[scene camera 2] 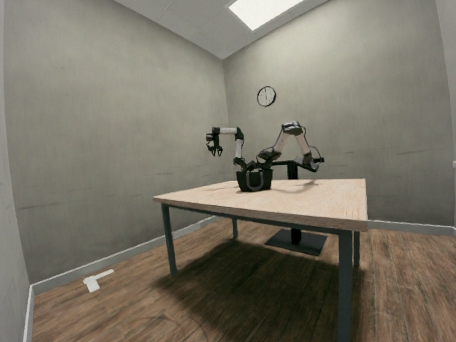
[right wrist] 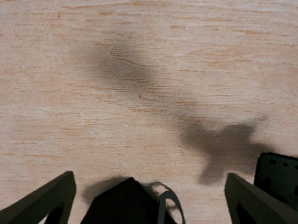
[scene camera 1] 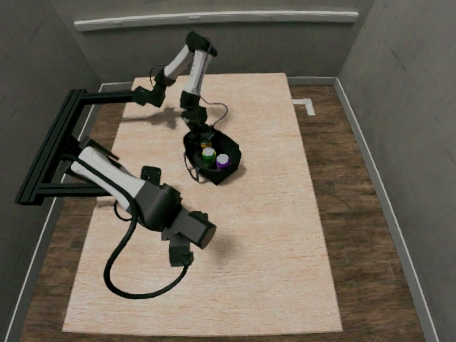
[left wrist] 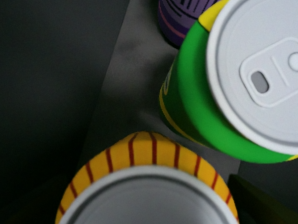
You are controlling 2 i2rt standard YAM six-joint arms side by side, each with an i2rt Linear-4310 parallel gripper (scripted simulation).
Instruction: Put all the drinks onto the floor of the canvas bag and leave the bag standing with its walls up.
Scene:
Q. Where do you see a black canvas bag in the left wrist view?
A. At 61, 61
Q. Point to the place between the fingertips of my right gripper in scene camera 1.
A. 190, 232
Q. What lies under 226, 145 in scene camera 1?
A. A black canvas bag.

